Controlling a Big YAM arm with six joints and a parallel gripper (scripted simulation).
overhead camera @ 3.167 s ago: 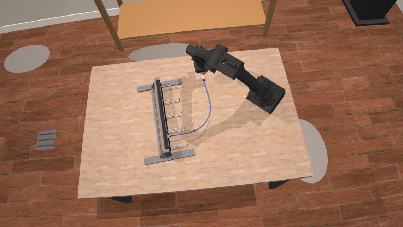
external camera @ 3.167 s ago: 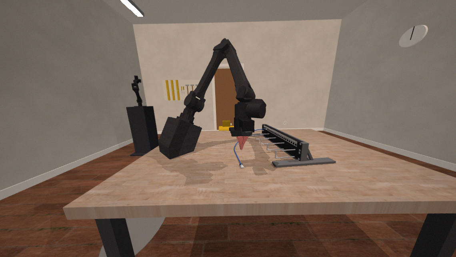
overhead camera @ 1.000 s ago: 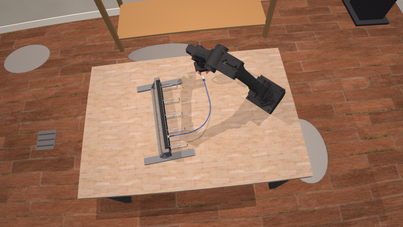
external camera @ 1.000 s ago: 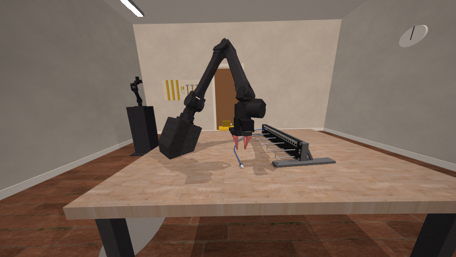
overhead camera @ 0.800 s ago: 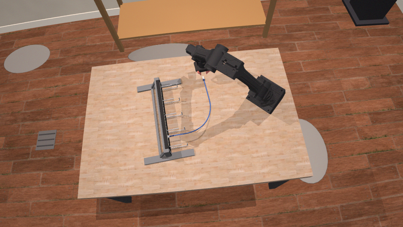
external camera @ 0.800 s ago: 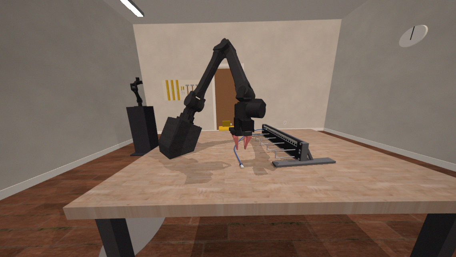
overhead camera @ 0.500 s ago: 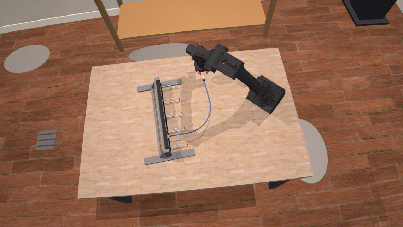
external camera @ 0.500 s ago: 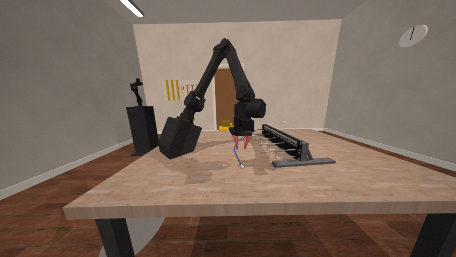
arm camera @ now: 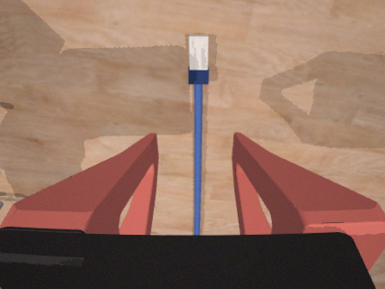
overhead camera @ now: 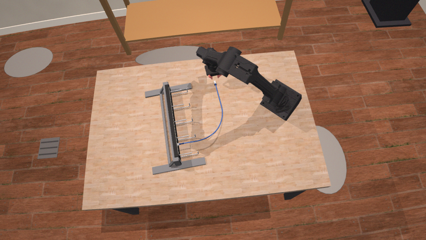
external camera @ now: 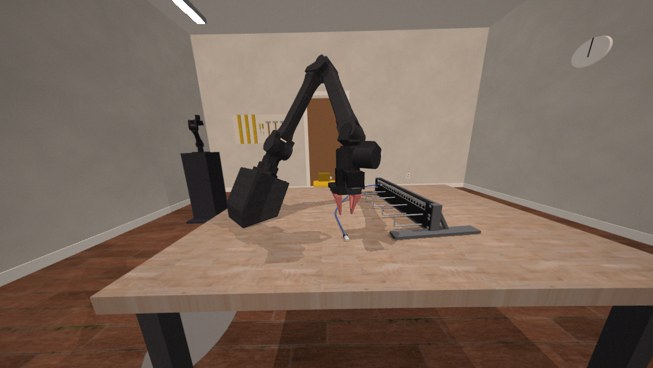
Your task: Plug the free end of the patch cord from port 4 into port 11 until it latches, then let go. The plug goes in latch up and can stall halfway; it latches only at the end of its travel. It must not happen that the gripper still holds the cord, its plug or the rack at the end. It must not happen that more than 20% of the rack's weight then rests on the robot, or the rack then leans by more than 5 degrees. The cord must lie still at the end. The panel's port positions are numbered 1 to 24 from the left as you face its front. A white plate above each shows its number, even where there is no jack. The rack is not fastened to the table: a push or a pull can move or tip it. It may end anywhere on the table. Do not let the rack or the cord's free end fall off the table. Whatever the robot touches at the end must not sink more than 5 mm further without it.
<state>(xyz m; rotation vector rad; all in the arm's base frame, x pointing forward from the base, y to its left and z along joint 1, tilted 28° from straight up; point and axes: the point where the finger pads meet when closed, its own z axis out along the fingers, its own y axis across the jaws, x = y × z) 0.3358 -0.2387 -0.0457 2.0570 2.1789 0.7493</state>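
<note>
Right now the white plug is 20 mm to the right of my hand and 80 mm below it.
</note>
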